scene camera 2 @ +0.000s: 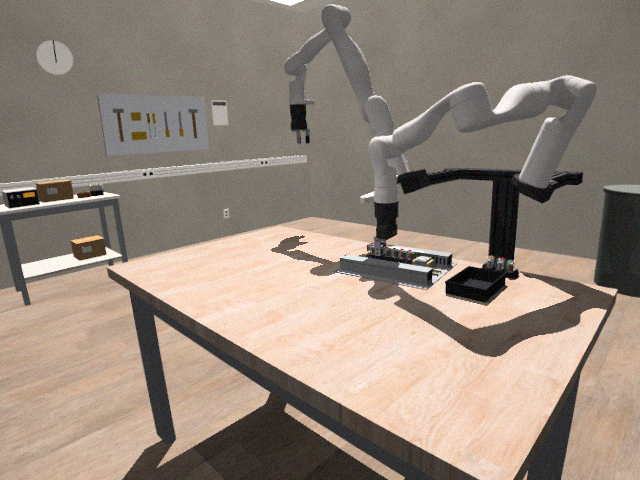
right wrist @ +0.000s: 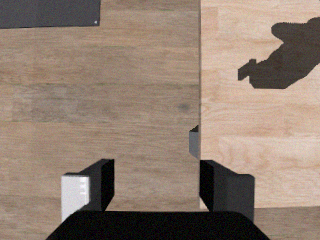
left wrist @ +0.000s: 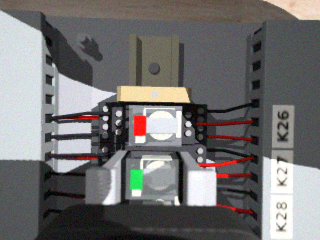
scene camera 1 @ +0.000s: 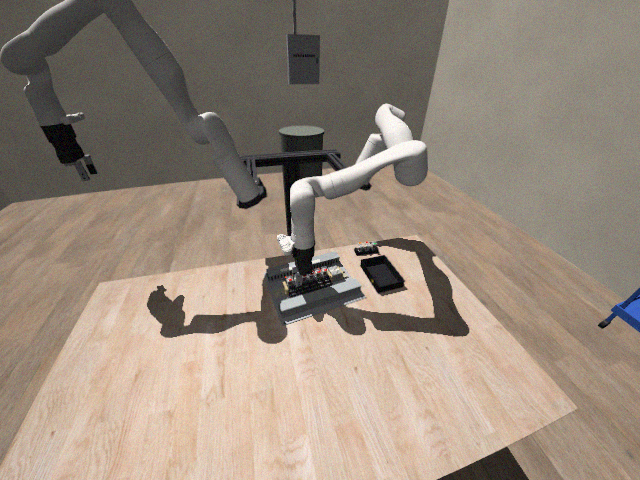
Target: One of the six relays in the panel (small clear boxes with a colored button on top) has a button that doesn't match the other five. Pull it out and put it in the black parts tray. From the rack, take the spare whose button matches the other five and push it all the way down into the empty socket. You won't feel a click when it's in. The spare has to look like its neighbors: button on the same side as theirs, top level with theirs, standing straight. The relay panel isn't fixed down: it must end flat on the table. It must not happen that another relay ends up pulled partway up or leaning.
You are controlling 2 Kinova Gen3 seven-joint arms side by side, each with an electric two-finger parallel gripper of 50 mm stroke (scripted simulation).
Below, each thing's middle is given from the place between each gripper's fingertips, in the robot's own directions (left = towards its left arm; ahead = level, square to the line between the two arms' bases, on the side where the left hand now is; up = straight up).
Labels:
My left gripper (scene camera 2: 380, 254) is now 6 cm to the right of the relay panel (scene camera 1: 313, 298) and 3 cm above it. Round my left hand: black parts tray (scene camera 2: 473, 276) (34 cm to the left, 4 cm below, 4 cm ahead).
The relay panel lies 69 cm to the left of my right hand (scene camera 1: 90, 177), 40 cm below it and 35 cm ahead of it. From my right hand the other things lie so: black parts tray: 96 cm to the left, 41 cm below, 40 cm ahead.

